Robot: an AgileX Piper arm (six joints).
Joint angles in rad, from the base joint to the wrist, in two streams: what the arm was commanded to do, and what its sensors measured. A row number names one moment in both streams.
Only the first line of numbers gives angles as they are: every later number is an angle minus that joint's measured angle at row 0.
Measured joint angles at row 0:
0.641, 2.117, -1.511, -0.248, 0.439, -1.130
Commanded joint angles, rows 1 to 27:
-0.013, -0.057, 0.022, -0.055, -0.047, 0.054
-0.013, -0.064, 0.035, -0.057, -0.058, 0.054
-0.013, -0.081, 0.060, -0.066, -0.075, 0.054
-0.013, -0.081, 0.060, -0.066, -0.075, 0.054
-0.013, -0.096, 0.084, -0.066, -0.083, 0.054
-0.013, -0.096, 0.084, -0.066, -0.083, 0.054
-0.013, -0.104, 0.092, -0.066, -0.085, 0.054
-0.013, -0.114, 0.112, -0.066, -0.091, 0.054
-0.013, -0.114, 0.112, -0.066, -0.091, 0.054
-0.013, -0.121, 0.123, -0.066, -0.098, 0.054
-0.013, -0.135, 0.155, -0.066, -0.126, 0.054
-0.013, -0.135, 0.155, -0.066, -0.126, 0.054
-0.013, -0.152, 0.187, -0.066, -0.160, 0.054
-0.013, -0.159, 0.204, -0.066, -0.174, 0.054
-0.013, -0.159, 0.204, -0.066, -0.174, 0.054
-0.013, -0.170, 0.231, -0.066, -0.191, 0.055
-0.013, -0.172, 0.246, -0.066, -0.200, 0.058
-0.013, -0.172, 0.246, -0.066, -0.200, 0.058
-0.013, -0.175, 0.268, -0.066, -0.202, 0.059
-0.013, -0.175, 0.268, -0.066, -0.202, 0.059
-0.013, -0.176, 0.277, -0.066, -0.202, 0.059
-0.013, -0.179, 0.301, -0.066, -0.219, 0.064
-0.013, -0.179, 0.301, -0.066, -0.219, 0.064
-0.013, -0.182, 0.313, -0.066, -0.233, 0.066
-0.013, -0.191, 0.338, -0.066, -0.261, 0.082
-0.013, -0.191, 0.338, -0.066, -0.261, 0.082
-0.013, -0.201, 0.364, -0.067, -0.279, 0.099
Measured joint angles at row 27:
0.005, -0.165, 0.341, -0.074, -0.256, 0.018
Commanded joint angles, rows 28 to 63:
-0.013, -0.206, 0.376, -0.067, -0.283, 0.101
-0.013, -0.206, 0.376, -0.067, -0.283, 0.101
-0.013, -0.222, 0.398, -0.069, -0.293, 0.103
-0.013, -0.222, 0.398, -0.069, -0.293, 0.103
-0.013, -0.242, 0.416, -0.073, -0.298, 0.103
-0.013, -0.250, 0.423, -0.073, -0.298, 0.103
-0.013, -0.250, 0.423, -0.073, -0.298, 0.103
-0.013, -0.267, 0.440, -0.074, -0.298, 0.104
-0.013, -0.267, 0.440, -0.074, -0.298, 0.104
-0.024, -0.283, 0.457, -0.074, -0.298, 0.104
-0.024, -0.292, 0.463, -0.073, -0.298, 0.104
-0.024, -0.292, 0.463, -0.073, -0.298, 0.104
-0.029, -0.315, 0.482, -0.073, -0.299, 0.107
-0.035, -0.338, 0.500, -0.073, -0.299, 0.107
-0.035, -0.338, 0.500, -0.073, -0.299, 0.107
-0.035, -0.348, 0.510, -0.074, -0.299, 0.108
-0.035, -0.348, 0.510, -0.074, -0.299, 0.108
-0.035, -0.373, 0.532, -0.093, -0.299, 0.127
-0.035, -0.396, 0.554, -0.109, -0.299, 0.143
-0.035, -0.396, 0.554, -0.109, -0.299, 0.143
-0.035, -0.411, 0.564, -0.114, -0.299, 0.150
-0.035, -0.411, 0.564, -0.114, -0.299, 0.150
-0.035, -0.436, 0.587, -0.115, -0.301, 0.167
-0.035, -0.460, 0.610, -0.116, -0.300, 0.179
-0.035, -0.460, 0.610, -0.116, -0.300, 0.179
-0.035, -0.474, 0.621, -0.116, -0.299, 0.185
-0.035, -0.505, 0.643, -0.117, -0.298, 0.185
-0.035, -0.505, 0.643, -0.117, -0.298, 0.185
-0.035, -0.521, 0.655, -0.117, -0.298, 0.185
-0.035, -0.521, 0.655, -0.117, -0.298, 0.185
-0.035, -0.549, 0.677, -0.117, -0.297, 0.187
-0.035, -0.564, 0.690, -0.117, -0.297, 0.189
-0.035, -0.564, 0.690, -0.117, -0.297, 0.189
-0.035, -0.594, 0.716, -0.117, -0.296, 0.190
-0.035, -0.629, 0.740, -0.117, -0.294, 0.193
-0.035, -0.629, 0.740, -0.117, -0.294, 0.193
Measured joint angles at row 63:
-0.011, -0.567, 0.722, -0.127, -0.261, 0.135
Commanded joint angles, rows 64 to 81:
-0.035, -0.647, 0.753, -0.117, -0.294, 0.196
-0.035, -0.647, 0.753, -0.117, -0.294, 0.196
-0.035, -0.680, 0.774, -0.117, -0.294, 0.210
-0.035, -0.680, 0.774, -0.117, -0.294, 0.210
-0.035, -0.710, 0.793, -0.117, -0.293, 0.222
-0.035, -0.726, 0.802, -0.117, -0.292, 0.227
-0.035, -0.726, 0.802, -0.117, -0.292, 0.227
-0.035, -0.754, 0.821, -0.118, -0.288, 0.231
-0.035, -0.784, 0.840, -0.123, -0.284, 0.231
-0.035, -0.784, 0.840, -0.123, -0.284, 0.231
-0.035, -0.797, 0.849, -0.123, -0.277, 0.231
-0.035, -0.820, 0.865, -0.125, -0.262, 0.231
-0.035, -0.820, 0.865, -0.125, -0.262, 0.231
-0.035, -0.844, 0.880, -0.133, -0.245, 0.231
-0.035, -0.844, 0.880, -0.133, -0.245, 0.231
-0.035, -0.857, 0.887, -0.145, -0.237, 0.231
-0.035, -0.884, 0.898, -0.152, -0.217, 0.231
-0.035, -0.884, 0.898, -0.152, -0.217, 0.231
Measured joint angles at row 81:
-0.020, -0.835, 0.896, -0.125, -0.192, 0.193
